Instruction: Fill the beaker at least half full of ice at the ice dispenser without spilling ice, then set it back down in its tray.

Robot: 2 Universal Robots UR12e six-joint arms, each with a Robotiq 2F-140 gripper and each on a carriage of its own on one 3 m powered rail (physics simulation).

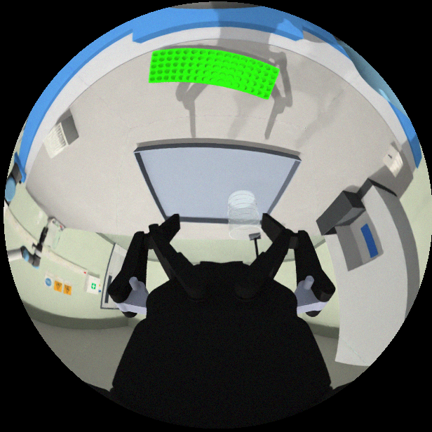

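Observation:
The clear beaker (243,215) stands upright at the near right part of its shallow tray (195,175), which has a pale blue floor and dark rims. No ice shows in the beaker. My left gripper (220,220) is open with nothing between its fingers. The beaker shows beyond its fingertips, closer to the right-hand finger. The ice dispenser (375,305) is on the right, a pale housing with a dark spout and a blue panel. Parts of another arm show small at the far left; the state of my right gripper cannot be made out.
A bright green rack (212,66) with rows of holes lies beyond the tray. A pale box (60,137) with a slotted face stands at the left, and a small white device (393,161) at the far right. A blue border (220,19) runs along the far edge.

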